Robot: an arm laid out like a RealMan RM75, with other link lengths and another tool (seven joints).
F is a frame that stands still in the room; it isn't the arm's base.
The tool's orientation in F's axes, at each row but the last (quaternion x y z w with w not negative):
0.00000, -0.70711, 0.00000, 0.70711
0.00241, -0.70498, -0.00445, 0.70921
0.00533, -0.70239, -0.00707, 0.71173
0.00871, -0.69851, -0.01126, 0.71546
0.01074, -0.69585, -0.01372, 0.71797
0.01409, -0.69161, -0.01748, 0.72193
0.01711, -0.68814, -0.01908, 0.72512
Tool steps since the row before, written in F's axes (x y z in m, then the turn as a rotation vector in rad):
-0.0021, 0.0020, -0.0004, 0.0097, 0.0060, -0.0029
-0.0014, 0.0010, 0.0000, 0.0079, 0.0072, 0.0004
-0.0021, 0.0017, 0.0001, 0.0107, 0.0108, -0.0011
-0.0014, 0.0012, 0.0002, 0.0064, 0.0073, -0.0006
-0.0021, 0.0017, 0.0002, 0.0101, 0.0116, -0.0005
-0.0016, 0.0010, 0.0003, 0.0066, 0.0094, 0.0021
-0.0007, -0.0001, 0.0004, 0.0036, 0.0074, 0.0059
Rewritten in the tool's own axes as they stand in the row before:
-0.0004, 0.0020, 0.0021, -0.0029, 0.0060, -0.0097
0.0000, 0.0010, 0.0014, 0.0004, 0.0072, -0.0079
0.0000, 0.0017, 0.0021, -0.0011, 0.0108, -0.0107
0.0001, 0.0012, 0.0014, -0.0007, 0.0073, -0.0064
0.0001, 0.0017, 0.0021, -0.0006, 0.0116, -0.0101
0.0002, 0.0010, 0.0016, 0.0020, 0.0095, -0.0065
0.0004, -0.0001, 0.0007, 0.0057, 0.0077, -0.0033

